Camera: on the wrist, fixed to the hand. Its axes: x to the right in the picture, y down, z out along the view.
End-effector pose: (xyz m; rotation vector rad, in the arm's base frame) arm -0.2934 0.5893 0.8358 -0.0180 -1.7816 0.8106
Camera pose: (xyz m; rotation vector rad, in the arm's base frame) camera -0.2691 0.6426 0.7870 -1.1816 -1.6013 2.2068
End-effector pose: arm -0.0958 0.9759 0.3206 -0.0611 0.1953 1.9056
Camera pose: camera -0.1421 0.9235 0.2904 -0.6155 -0.4115 -2.7815
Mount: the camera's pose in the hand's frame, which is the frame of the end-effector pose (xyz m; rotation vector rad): -0.0290 0.0574 -0.0409 0.3414 -0.2330 1.5064
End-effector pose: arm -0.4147 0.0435 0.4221 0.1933 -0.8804 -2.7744
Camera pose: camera -0.3690 -0.0174 0.4240 -0.5363 -0.9315 -1.2483
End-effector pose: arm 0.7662 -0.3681 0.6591 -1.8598 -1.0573 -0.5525
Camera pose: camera 0.8011 -0.4296 0.6307 -1.8495 0.2978 0.6917
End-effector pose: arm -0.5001 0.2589 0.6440 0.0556 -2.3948 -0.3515
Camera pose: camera -0.4482 0.3084 0.6698 -1.5671 -1.9954 0.7737
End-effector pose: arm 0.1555 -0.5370 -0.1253 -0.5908 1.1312 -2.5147
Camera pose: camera 0.1672 -0.5347 -0.2006 0.1168 0.5810 -1.1986
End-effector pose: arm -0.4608 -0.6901 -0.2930 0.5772 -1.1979 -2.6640
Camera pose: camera -0.4181 -0.7475 -0.2667 -0.5025 -1.3067 -1.2473
